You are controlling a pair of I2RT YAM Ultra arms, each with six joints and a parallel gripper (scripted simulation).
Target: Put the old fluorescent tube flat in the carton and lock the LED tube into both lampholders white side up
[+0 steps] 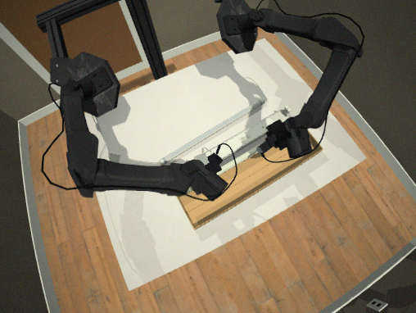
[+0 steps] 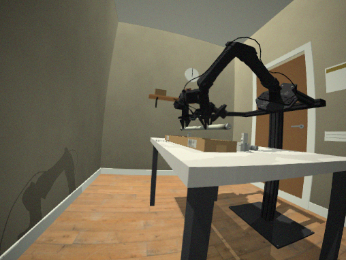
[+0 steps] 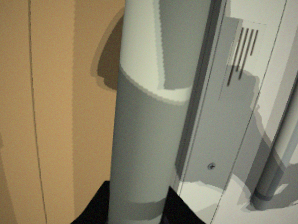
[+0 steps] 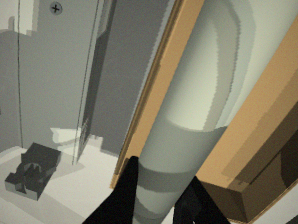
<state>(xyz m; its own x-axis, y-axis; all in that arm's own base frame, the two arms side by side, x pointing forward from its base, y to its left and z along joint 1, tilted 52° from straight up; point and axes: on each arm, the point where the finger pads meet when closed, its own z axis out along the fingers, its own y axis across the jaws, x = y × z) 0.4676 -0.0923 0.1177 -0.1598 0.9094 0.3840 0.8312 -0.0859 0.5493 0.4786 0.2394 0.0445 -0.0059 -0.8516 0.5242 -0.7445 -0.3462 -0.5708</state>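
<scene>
Right now the old fluorescent tube is 12 cm to the right of my left hand and 1 cm ahead of it. From my left hand the other things lie so: LED tube: 20 cm behind, 16 cm to the right, 9 cm below; brown carton: 11 cm to the right, 8 cm below, 7 cm ahead.
</scene>
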